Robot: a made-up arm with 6 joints. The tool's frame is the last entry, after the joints.
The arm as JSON. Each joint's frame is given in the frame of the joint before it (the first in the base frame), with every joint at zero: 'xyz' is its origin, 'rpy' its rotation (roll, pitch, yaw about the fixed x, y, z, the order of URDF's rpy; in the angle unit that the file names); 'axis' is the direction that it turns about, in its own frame. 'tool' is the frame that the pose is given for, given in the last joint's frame.
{
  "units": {
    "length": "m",
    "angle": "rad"
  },
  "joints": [
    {
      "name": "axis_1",
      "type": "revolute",
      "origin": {
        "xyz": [
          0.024,
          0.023,
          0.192
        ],
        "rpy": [
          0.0,
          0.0,
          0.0
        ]
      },
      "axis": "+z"
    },
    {
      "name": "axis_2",
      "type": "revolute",
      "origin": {
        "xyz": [
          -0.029,
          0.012,
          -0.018
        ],
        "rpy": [
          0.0,
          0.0,
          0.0
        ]
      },
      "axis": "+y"
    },
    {
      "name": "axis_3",
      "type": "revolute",
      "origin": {
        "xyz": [
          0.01,
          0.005,
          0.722
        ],
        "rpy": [
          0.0,
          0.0,
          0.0
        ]
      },
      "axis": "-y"
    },
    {
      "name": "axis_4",
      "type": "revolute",
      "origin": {
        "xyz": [
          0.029,
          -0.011,
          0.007
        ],
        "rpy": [
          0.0,
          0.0,
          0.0
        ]
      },
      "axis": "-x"
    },
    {
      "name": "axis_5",
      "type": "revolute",
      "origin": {
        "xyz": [
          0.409,
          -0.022,
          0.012
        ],
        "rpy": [
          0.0,
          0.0,
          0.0
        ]
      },
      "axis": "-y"
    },
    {
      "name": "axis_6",
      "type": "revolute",
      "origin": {
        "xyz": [
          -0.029,
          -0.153,
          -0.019
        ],
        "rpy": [
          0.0,
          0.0,
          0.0
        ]
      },
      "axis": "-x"
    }
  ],
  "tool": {
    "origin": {
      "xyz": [
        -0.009,
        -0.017,
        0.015
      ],
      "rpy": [
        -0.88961,
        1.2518,
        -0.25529
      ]
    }
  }
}
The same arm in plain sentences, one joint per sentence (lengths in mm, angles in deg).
The arm has six revolute joints in a row. What follows holds with every joint at zero, and every direction is one of the base frame's. The first joint is mounted 24.0 mm along +x and 23.0 mm along +y and 192.0 mm along +z from the base frame's origin and turns about +z. The second joint is mounted 29.0 mm along -x and 12.0 mm along +y and 18.0 mm along -z from the first joint and turns about +y. The third joint is mounted 10.0 mm along +x and 5.0 mm along +y and 722.0 mm along +z from the second joint and turns about -y. The fourth joint is mounted 29.0 mm along +x and 11.0 mm along -y and 7.0 mm along +z from the third joint and turns about -x. The fifth joint is mounted 409.0 mm along +x and 22.0 mm along -y and 12.0 mm along +z from the fourth joint and turns about -y. The sixth joint is mounted 29.0 mm along -x and 153.0 mm along -y and 19.0 mm along -z from the fifth joint and turns about -x. The tool frame, which is the frame that the pose is given for, is mounted 9.0 mm along -x and 17.0 mm along -y and 15.0 mm along +z from the sixth joint; its axes are the base frame's turned by roll -50.97, pitch 71.72 and yaw -14.63 deg (as in URDF: about the fixed x, then y, then z).
